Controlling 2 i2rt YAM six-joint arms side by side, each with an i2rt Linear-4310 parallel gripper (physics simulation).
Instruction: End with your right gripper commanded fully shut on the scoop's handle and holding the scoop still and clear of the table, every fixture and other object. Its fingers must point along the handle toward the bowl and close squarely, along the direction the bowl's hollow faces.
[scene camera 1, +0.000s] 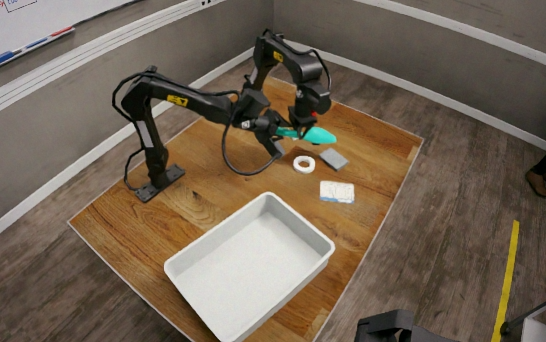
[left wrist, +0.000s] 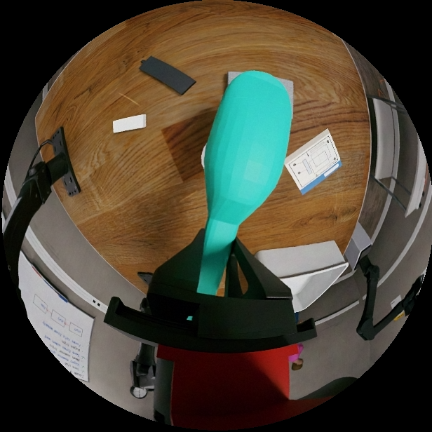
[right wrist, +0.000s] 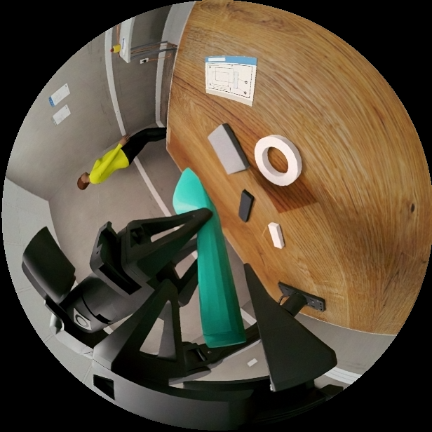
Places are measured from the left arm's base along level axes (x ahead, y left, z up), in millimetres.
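Pixels of known places: left gripper, fingertip midpoint: (scene camera 1: 299, 136); right gripper, fingertip midpoint: (scene camera 1: 287, 131); right arm's base at its link origin: (scene camera 1: 160, 183).
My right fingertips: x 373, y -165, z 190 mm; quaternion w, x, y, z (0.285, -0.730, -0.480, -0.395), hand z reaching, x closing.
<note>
Behind a point stands the place of what it marks.
The teal scoop (scene camera 1: 322, 135) @(x 442, y -56, z 153 mm) (left wrist: 250, 145) (right wrist: 220, 295) is held above the table. My left gripper (scene camera 1: 302, 134) @(x 390, y -120, z 151 mm) (left wrist: 217, 236) is shut on its handle close to the bowl. In the left wrist view the bowl's rounded outside shows; its hollow does not show clearly. My right gripper (scene camera 1: 281, 137) @(x 373, y -165, z 190 mm) (right wrist: 206, 277) is partly open. The handle's free end lies in the space between its two fingers, with a gap on each side in the right wrist view. Its fingers point roughly along the handle toward the bowl.
A white ring (scene camera 1: 298, 168) @(x 409, y -130, z 15 mm) (right wrist: 261, 159), a grey block (scene camera 1: 333, 159) @(x 472, y 4, z 15 mm) (right wrist: 228, 152) and a printed card (scene camera 1: 337, 192) @(x 579, y -107, z 2 mm) (left wrist: 314, 162) lie on the table below. A dark block (left wrist: 167, 75) (right wrist: 246, 205) and a white block (left wrist: 129, 123) (right wrist: 276, 235) lie nearby. A large white tray (scene camera 1: 327, 248) @(x 713, y -345, z 65 mm) stands in front.
</note>
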